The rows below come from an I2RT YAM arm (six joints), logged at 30 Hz.
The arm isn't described. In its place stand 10 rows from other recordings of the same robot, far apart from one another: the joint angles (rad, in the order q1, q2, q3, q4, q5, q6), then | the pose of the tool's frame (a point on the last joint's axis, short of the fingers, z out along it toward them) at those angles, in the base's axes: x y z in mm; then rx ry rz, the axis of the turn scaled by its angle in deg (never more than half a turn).
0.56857, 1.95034, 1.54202, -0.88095, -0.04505, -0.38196 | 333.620 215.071 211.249 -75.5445 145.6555 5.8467
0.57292, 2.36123, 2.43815, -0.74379, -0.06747, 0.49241 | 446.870 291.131 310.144 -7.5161 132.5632 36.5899
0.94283, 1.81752, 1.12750, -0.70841, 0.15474, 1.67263 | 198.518 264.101 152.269 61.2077 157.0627 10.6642
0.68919, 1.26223, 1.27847, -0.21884, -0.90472, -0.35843 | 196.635 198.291 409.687 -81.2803 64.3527 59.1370
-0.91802, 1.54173, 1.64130, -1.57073, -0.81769, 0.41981 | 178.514 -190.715 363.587 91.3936 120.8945 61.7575
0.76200, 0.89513, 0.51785, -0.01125, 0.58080, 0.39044 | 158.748 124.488 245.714 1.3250 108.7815 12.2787
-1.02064, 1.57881, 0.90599, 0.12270, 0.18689, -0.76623 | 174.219 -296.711 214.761 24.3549 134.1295 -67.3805
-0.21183, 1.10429, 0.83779, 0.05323, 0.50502, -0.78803 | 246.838 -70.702 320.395 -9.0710 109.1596 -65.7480
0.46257, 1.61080, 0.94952, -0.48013, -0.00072, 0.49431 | 274.179 136.749 174.531 2.4858 157.3995 15.8537
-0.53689, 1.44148, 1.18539, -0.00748, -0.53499, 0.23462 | 300.737 -157.880 344.024 18.4005 101.7841 15.7532
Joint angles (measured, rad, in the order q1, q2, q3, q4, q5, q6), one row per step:
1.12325 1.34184 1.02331 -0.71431 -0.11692 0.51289
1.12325 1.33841 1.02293 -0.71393 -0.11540 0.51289
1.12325 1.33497 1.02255 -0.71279 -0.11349 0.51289
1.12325 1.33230 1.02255 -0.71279 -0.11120 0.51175
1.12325 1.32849 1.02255 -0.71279 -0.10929 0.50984
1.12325 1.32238 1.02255 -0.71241 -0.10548 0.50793
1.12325 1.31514 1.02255 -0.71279 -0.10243 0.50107
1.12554 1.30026 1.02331 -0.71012 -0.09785 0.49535
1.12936 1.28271 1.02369 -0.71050 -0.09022 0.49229
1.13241 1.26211 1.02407 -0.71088 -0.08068 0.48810
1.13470 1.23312 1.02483 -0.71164 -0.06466 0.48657
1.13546 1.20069 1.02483 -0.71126 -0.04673 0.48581
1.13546 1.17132 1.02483 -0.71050 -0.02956 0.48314
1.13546 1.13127 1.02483 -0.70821 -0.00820 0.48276
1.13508 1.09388 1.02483 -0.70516 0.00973 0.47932
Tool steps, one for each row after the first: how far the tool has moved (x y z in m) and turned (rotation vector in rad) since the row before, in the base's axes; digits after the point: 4 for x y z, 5 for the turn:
-0.0002 -0.0005 0.0007 0.00253 -0.00266 -0.00078
-0.0001 -0.0004 0.0008 0.00308 -0.00329 -0.00099
-0.0001 -0.0004 0.0007 0.00142 -0.00351 -0.00022
-0.0002 -0.0005 0.0009 0.00249 -0.00410 0.00062
-0.0002 -0.0008 0.0015 0.00420 -0.00672 -0.00040
-0.0004 -0.0010 0.0017 0.00414 -0.00888 0.00415
-0.0012 -0.0016 0.0040 0.01404 -0.01441 0.00458
-0.0018 -0.0022 0.0043 0.01267 -0.01491 0.00209
-0.0018 -0.0028 0.0050 0.01461 -0.01816 0.00099
-0.0020 -0.0044 0.0069 0.02052 -0.02482 -0.00600
-0.0019 -0.0052 0.0074 0.02364 -0.02706 -0.00974
-0.0017 -0.0050 0.0066 0.02114 -0.02623 -0.00900
-0.0024 -0.0070 0.0088 0.03161 -0.03246 -0.01404
-0.0023 -0.0068 0.0081 0.03025 -0.03084 -0.01049

